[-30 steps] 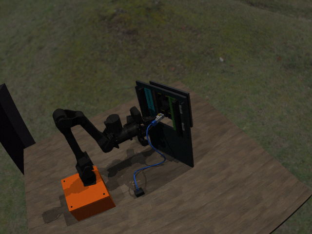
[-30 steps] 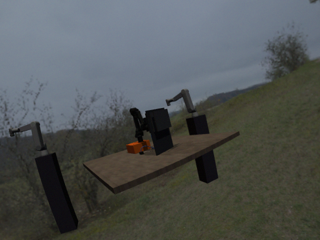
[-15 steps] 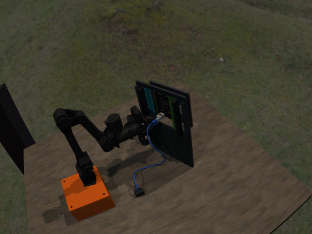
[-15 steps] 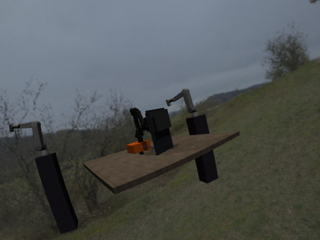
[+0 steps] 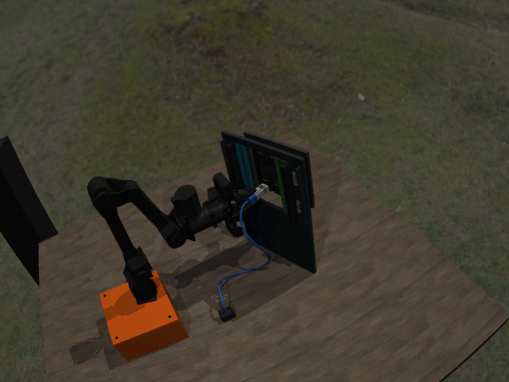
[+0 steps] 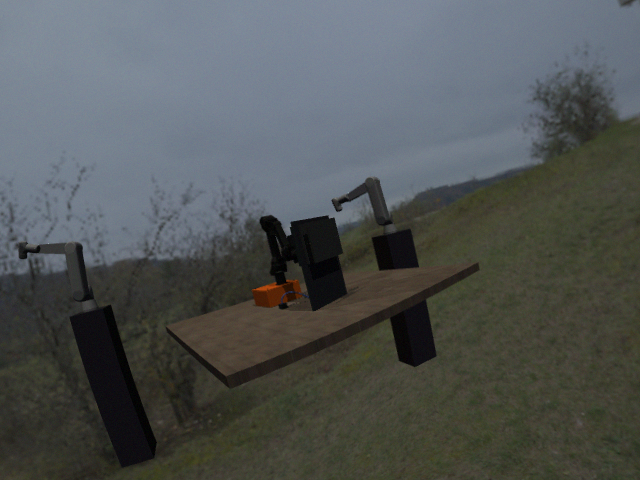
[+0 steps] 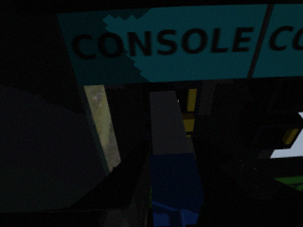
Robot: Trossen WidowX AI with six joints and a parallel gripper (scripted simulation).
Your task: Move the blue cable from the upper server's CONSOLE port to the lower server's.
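The blue plug lies right at my gripper tip. Round my gripper tip: black anchor block: 240 mm below, 190 mm to the right, 180 mm behind.
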